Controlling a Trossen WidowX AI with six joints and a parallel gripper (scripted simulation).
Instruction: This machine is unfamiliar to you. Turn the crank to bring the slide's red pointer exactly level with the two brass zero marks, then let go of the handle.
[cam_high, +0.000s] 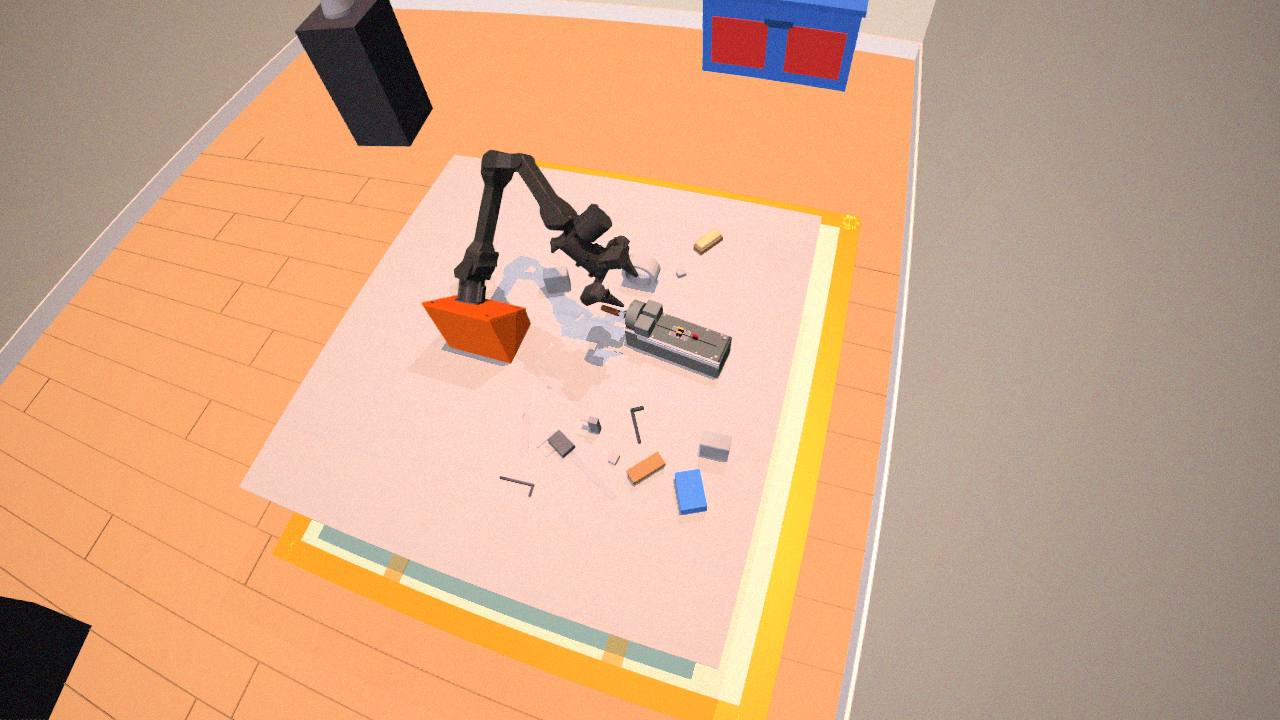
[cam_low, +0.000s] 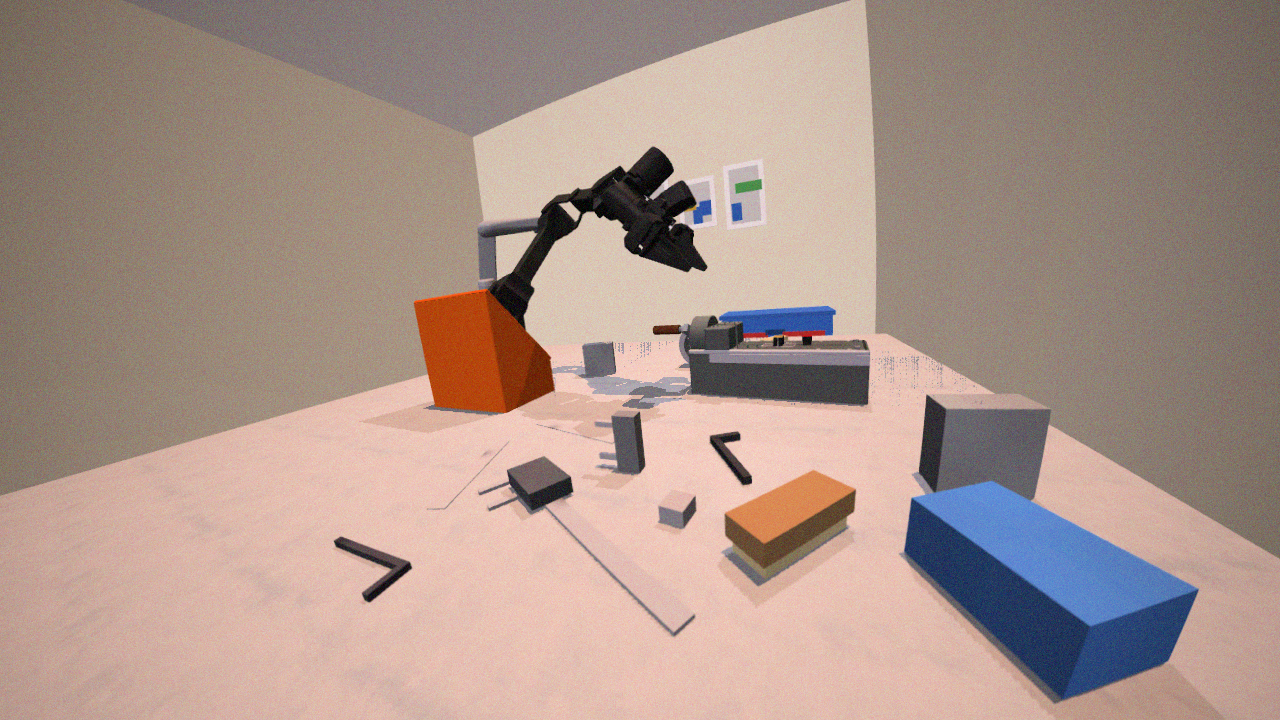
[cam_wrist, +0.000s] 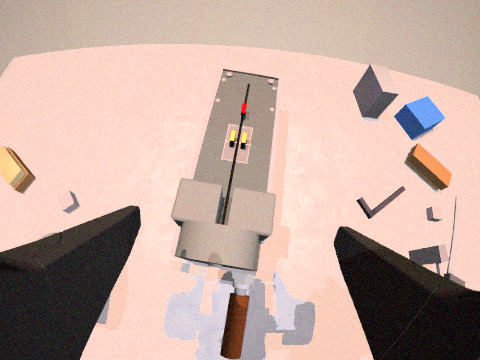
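Now: gripper tip 60 mm past the crank handle and 100 mm above it. The rest, counted from my gripper tip: red pointer 160 mm ahead, 30 mm to the right, 120 mm below; then blue block 200 mm ahead, 410 mm to the right, 180 mm below.
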